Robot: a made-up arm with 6 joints.
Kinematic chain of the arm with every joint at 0, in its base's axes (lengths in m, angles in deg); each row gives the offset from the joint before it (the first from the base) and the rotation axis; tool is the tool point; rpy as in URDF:
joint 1: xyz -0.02 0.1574 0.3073 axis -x
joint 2: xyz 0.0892 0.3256 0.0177 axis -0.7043 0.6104 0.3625
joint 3: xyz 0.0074 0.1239 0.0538 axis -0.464 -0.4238 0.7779
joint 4: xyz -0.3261 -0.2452 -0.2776 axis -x
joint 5: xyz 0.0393 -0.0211 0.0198 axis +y
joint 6: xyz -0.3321 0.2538 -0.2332 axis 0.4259 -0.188 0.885
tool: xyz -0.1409 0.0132 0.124 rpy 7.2 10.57 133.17
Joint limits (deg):
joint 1: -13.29..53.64
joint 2: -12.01..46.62
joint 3: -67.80..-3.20
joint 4: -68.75..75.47
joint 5: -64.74..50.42
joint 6: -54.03..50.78
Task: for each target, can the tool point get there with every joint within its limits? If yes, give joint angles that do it. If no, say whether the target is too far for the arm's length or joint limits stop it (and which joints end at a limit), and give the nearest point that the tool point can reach.
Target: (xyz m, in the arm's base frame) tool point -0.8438 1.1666 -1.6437
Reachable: no: too far | nearest point -0.4853 0.7832 -0.7351 | short by 1.049 m
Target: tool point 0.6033 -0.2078 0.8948
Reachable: no: joint limits stop it (at a limit: joint 2, joint 3, joint 4, joint 5, joint 6) | nearest point -0.2007 -0.0508 0.6422 | short by 0.857 m
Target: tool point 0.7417 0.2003 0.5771
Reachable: no: joint limits stop it (at a limit: joint 1, joint 2, joint 3, joint 4, joint 5, joint 6) | nearest point 0.0962 0.8131 0.8309 | short by 0.925 m
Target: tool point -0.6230 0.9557 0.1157
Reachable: yes | joints 31.52 26.74 -43.98 -54.92 4.12 17.75
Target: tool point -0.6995 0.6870 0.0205
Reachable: yes | joints 42.02 24.75 -20.62 2.77 24.52 1.05
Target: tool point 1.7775 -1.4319 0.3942
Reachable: no: too far | nearest point -0.2007 -0.2363 0.3288 | short by 2.312 m
